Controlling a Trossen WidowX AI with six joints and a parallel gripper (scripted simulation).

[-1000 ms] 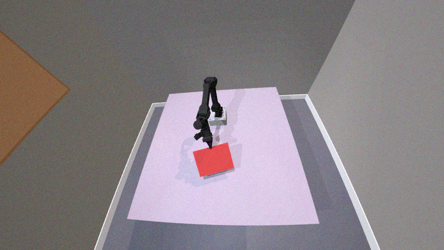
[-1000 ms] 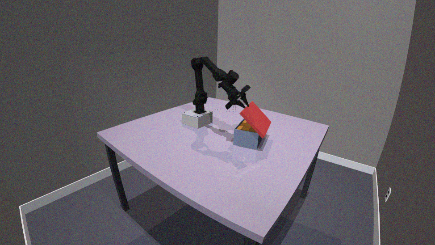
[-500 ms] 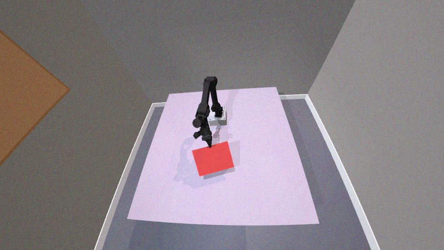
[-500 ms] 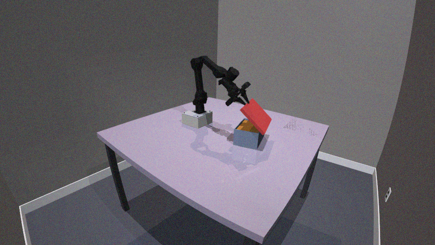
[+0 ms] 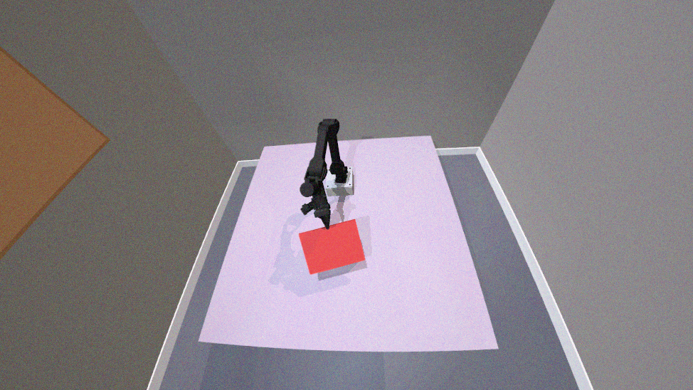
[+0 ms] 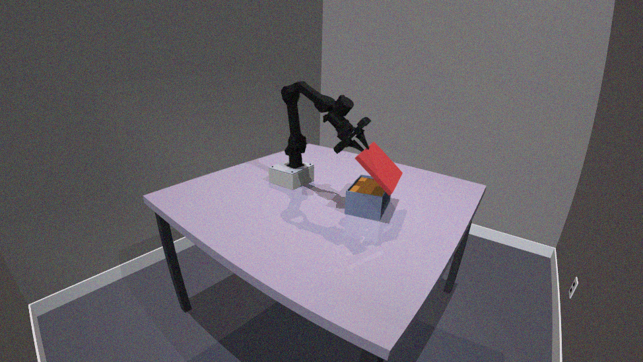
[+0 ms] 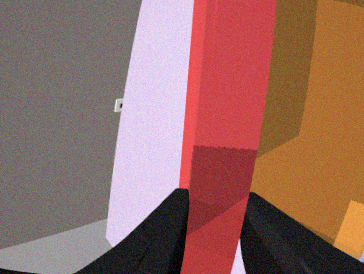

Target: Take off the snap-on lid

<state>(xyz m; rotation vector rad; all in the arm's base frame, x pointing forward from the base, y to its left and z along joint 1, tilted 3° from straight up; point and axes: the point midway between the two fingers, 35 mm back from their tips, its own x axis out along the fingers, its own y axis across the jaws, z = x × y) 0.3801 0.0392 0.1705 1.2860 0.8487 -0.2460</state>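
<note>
Right now the red lid is 6 cm ahead of my gripper tip, 5 cm below it and 3 cm to the left of it. From my gripper tip the other things lie so: storage box 19 cm below, 3 cm ahead, 1 cm to the left.
</note>
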